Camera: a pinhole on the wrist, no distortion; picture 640 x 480 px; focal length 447.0 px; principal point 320.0 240.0 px. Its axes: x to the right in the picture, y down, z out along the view. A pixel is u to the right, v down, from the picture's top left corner.
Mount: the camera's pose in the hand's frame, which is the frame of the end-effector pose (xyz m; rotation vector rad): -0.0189 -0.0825 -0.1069 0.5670 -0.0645 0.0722
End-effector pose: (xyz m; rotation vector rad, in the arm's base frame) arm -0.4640 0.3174 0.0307 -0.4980 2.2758 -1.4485
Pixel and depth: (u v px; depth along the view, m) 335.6 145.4 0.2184
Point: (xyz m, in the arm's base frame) -0.4031 0.1890 0.2302
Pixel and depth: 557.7 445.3 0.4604
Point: -0.4041 -0.1504 -0.0267
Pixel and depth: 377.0 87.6 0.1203
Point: -0.4577 0.2676 0.2067
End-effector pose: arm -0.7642 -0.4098 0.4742 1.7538 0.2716 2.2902
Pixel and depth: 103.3 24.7 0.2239
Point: -0.6943 -0.1630 0.2739
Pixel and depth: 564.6 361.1 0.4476
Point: -0.4542 -0.1512 0.6859
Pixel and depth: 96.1 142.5 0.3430
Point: -0.5647 -0.1468 0.2267
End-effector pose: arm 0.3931 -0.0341 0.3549 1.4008 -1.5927 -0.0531
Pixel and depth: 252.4 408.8 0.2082
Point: 0.4077 -0.0843 0.1814
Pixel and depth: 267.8 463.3 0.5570
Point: 0.1502 -0.2533 -0.0789
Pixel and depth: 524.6 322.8 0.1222
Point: 0.4817 -0.1063 0.2919
